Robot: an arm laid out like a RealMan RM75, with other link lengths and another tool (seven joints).
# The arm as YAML. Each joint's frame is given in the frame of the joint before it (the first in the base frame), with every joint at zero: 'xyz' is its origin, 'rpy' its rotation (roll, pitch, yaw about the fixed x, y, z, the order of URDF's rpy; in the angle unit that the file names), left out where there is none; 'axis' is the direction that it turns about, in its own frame. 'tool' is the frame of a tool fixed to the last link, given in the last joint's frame.
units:
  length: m
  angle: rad
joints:
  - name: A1
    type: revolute
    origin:
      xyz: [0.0, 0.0, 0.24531]
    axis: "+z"
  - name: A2
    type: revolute
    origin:
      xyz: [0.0, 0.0, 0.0]
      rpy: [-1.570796, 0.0, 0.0]
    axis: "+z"
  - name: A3
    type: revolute
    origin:
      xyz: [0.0, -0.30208, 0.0]
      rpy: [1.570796, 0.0, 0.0]
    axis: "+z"
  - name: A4
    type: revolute
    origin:
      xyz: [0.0, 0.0, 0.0]
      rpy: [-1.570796, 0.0, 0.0]
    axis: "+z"
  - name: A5
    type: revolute
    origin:
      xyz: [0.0, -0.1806, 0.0]
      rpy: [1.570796, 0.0, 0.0]
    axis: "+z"
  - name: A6
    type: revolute
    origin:
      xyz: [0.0, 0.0, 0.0]
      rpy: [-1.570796, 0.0, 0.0]
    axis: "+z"
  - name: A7
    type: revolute
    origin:
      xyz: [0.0, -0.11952, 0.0]
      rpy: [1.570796, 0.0, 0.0]
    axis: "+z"
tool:
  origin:
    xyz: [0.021, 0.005, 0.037]
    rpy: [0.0, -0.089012, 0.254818]
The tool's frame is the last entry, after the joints.
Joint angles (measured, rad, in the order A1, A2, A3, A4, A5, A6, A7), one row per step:
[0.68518 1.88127 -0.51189 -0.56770 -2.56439 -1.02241 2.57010]
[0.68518 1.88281 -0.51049 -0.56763 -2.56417 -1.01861 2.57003]
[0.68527 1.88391 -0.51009 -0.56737 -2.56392 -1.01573 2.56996]
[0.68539 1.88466 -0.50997 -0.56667 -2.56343 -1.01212 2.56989]
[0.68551 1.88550 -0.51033 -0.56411 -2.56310 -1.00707 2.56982]
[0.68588 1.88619 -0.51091 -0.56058 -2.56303 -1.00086 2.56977]
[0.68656 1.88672 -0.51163 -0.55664 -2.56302 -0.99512 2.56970]
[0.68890 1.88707 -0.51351 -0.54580 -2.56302 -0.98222 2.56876]
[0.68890 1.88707 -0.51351 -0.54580 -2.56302 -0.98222 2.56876]
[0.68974 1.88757 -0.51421 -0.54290 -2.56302 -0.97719 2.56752]
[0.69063 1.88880 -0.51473 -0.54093 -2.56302 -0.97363 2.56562]
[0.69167 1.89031 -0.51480 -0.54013 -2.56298 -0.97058 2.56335]
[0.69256 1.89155 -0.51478 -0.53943 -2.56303 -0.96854 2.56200]
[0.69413 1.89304 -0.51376 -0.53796 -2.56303 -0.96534 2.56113]
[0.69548 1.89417 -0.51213 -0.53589 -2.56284 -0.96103 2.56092]
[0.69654 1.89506 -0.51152 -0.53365 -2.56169 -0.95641 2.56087]
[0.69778 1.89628 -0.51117 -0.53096 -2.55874 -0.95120 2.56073]
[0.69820 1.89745 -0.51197 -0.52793 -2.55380 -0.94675 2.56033]
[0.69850 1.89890 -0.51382 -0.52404 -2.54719 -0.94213 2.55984]
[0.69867 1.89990 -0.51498 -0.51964 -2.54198 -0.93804 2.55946]
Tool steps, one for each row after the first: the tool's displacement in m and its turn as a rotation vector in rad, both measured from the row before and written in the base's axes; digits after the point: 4 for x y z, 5 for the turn. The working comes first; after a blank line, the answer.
Tool pose at each row, in the base's axes (x y z in m, rotation vector in rad; the steps are taken from these numbers as rounded here):
[0.3731 0.4035 0.0575 -1.39240 1.90063 0.45331]
[0.3732 0.4037 0.0571 -1.38962 1.89958 0.45593]
[0.3732 0.4039 0.0568 -1.38808 1.89868 0.45733]
[0.3733 0.4042 0.0565 -1.38613 1.89731 0.45876]
[0.3736 0.4043 0.0559 -1.38367 1.89667 0.45920]
[0.3740 0.4045 0.0552 -1.38084 1.89574 0.45916]
[0.3743 0.4048 0.0545 -1.37869 1.89519 0.45876]
[0.3748 0.4054 0.0528 -1.37521 1.89408 0.45683]
[0.3748 0.4054 0.0528 -1.37521 1.89408 0.45683]
[0.3749 0.4057 0.0522 -1.37477 1.89196 0.45622]
[0.3748 0.4059 0.0514 -1.37611 1.89020 0.45555]
[0.3745 0.4063 0.0506 -1.37806 1.88765 0.45561]
[0.3742 0.4066 0.0500 -1.37945 1.88634 0.45573]
[0.3736 0.4071 0.0492 -1.37964 1.88546 0.45738]
[0.3734 0.4077 0.0486 -1.37760 1.88493 0.46002]
[0.3731 0.4082 0.0480 -1.37542 1.88434 0.46274]
[0.3727 0.4089 0.0472 -1.37304 1.88433 0.46739]
[0.3722 0.4093 0.0463 -1.37095 1.88572 0.47248]
[0.3717 0.4096 0.0449 -1.36920 1.88831 0.47814]
[0.3714 0.4097 0.0436 -1.36708 1.89144 0.48241]

[0.0001 0.0002 -0.0004 0.00324 0.00008 -0.00068]
[0.0000 0.0002 -0.0003 0.00192 -0.00022 -0.00029]
[0.0001 0.0003 -0.0003 0.00237 -0.00062 -0.00040]
[0.0003 0.0001 -0.0006 0.00181 -0.00070 -0.00127]
[0.0004 0.0002 -0.0007 0.00190 -0.00124 -0.00157]
[0.0003 0.0003 -0.0007 0.00119 -0.00102 -0.00136]
[0.0005 0.0006 -0.0017 0.00138 -0.00249 -0.00254]
[0.0000 0.0000 0.0000 0.00000 0.00000 0.00000]
[0.0001 0.0003 -0.0006 0.00091 -0.00197 0.00018]
[-0.0001 0.0002 -0.0008 -0.00022 -0.00140 0.00121]
[-0.0003 0.0004 -0.0008 0.00019 -0.00148 0.00209]
[-0.0003 0.0003 -0.0006 -0.00007 -0.00064 0.00135]
[-0.0006 0.0005 -0.0008 0.00113 0.00026 0.00092]
[-0.0002 0.0006 -0.0006 0.00263 0.00062 -0.00033]
[-0.0003 0.0005 -0.0006 0.00277 0.00060 -0.00038]
[-0.0004 0.0007 -0.0008 0.00356 0.00201 -0.00008]
[-0.0005 0.0004 -0.0009 0.00296 0.00334 -0.00017]
[-0.0005 0.0003 -0.0014 0.00249 0.00459 -0.00013]
[-0.0003 0.0001 -0.0013 0.00174 0.00419 -0.00098]

